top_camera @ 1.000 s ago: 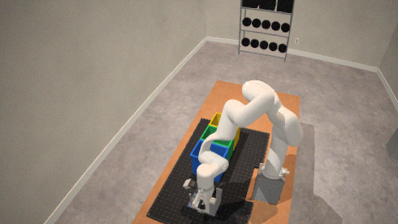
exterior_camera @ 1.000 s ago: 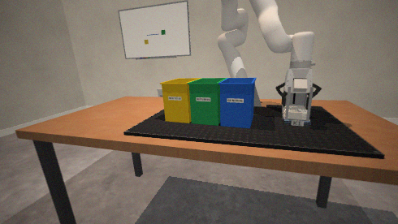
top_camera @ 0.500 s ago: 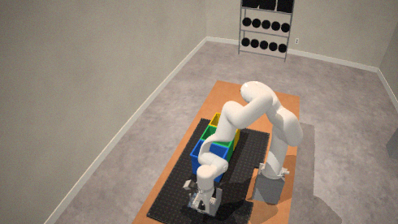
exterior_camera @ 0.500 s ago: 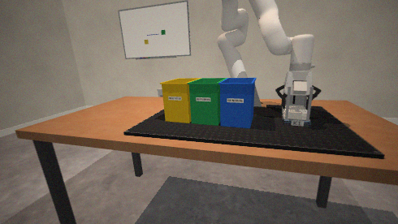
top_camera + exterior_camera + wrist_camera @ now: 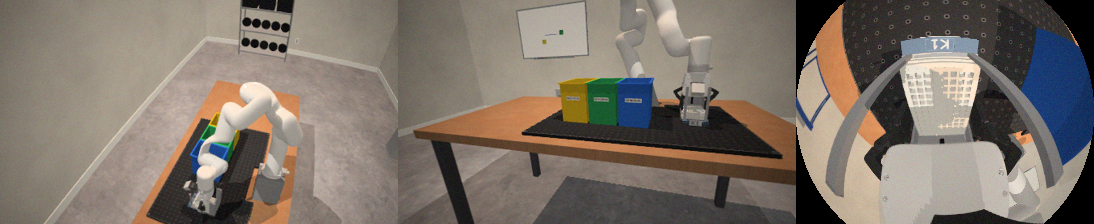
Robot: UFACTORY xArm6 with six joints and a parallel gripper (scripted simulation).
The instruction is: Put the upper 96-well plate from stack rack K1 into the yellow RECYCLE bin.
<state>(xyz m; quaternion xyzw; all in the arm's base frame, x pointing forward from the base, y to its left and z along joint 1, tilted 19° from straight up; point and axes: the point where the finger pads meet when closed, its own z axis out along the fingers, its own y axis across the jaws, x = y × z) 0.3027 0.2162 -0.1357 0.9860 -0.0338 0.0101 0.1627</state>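
The white 96-well plate lies 1 cm below my hand. The rest, counted from my hand: yellow bin: 50 cm to the right, 4 cm ahead, 4 cm above; then blue bin: 24 cm to the right, 6 cm ahead, 4 cm above; then green bin: 37 cm to the right, 5 cm ahead, 4 cm above.
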